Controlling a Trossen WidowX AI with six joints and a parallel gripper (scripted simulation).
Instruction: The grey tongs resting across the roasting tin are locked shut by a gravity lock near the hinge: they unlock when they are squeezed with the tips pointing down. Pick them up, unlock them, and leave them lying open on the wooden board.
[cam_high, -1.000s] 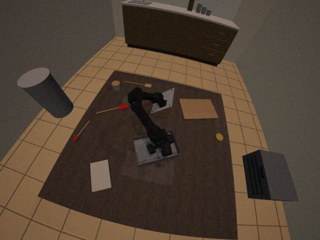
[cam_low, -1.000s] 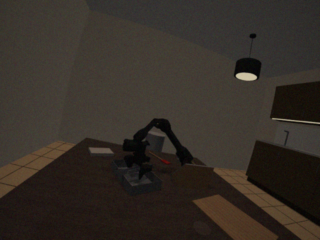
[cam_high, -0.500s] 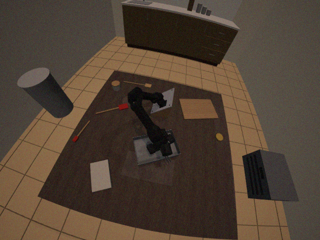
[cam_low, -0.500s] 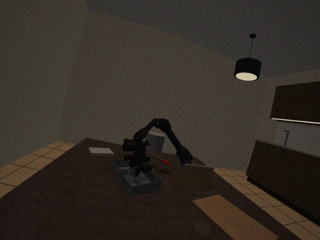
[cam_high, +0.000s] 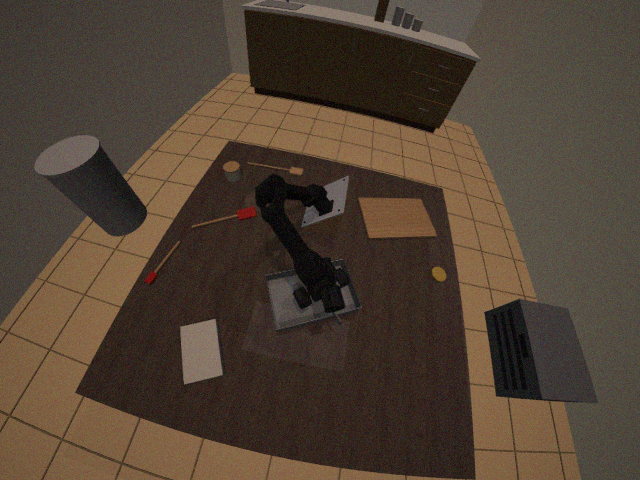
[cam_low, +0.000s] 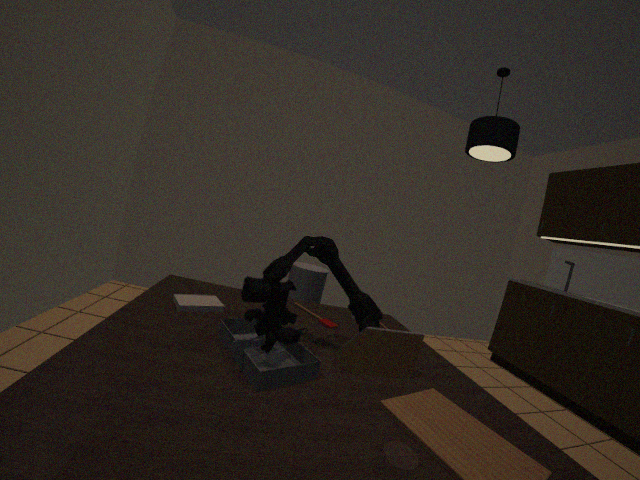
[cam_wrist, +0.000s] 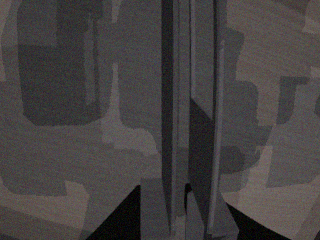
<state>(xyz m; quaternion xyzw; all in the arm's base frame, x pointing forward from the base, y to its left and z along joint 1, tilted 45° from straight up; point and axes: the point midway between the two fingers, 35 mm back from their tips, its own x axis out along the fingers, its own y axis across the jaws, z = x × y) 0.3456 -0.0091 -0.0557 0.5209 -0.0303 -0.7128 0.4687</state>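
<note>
Now: the grey roasting tin 30 mm to the right of my gripper tip. The rest, counted from my gripper tip: yellow lock piece (70 mm behind, 50 mm to the right, 40 mm above); then white block (260 mm ahead, 350 mm to the right, 20 mm below); then wooden board (470 mm behind, 320 mm to the left, 20 mm below).
</note>
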